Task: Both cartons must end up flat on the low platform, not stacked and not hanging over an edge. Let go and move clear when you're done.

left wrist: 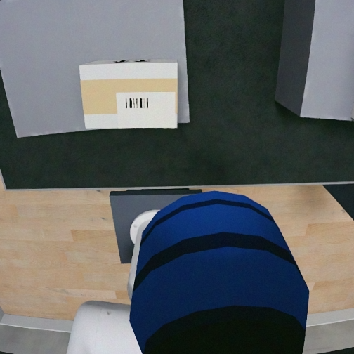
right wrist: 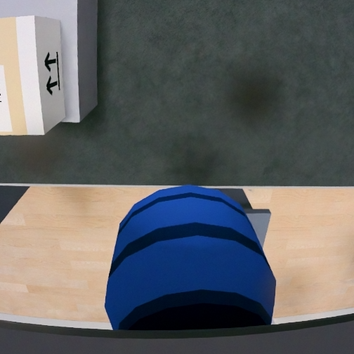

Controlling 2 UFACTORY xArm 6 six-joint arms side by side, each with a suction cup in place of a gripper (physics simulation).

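A white-and-tan carton (left wrist: 130,95) with a barcode lies on the low grey platform (left wrist: 45,40), close to its front edge near the right corner; whether its base overhangs the edge is hidden. The second carton (right wrist: 20,75), with black arrows on its right side, rests on the taller grey block (right wrist: 71,95) (left wrist: 330,55), near its front edge. My left suction cup (left wrist: 215,217), in front of the platform in the view, is open, with no carton on it. My right suction cup (right wrist: 192,210) is open and apart from the second carton.
A dark green table top (left wrist: 235,145) (right wrist: 225,140) carries the platform and the block, with a dark gap between them. A dark arm base plate (left wrist: 122,215) (right wrist: 260,222) and wood flooring (left wrist: 45,240) (right wrist: 60,250) lie beyond the table edge. A white arm link (left wrist: 102,327) shows low at left.
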